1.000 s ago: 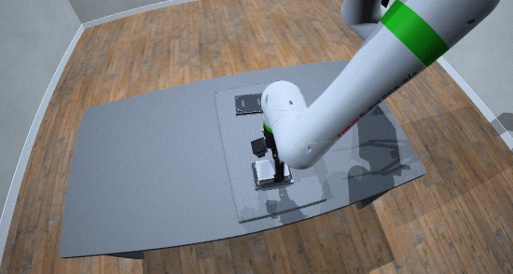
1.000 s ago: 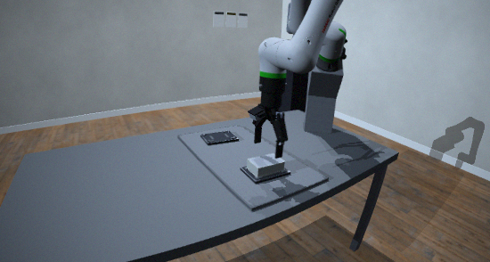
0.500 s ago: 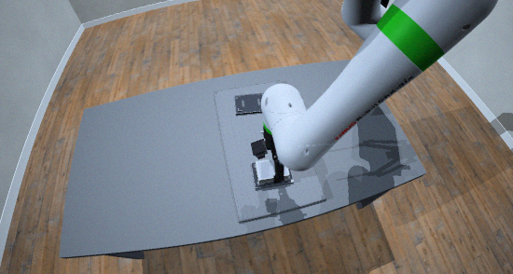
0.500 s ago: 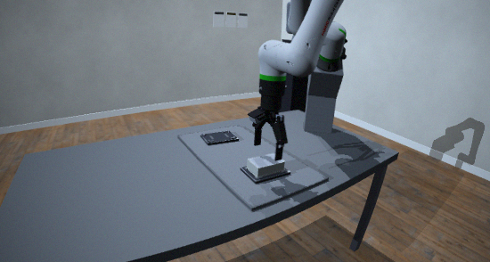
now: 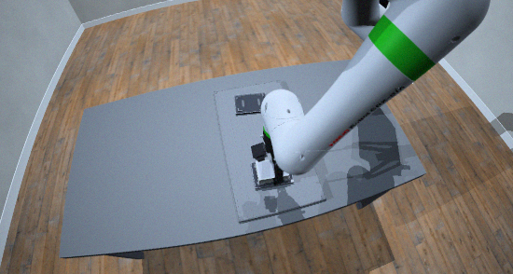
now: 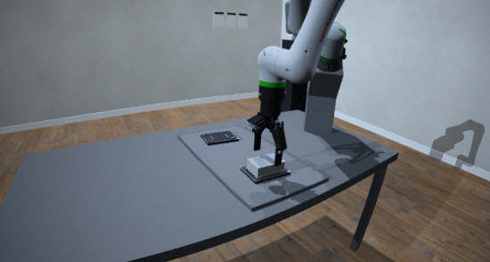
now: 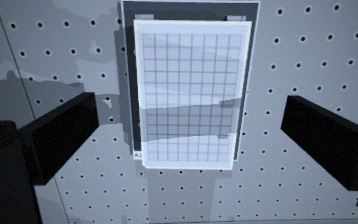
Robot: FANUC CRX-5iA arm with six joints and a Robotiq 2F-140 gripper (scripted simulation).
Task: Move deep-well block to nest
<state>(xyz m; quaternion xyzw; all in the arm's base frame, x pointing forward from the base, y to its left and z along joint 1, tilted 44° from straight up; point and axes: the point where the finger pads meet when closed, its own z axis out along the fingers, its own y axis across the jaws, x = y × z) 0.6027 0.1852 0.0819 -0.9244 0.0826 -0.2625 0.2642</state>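
The white 96-well deep-well block lies 4 cm below my hand. From my hand the other things lie so: plate nest 2 cm ahead, 39 cm to the right, 7 cm below.
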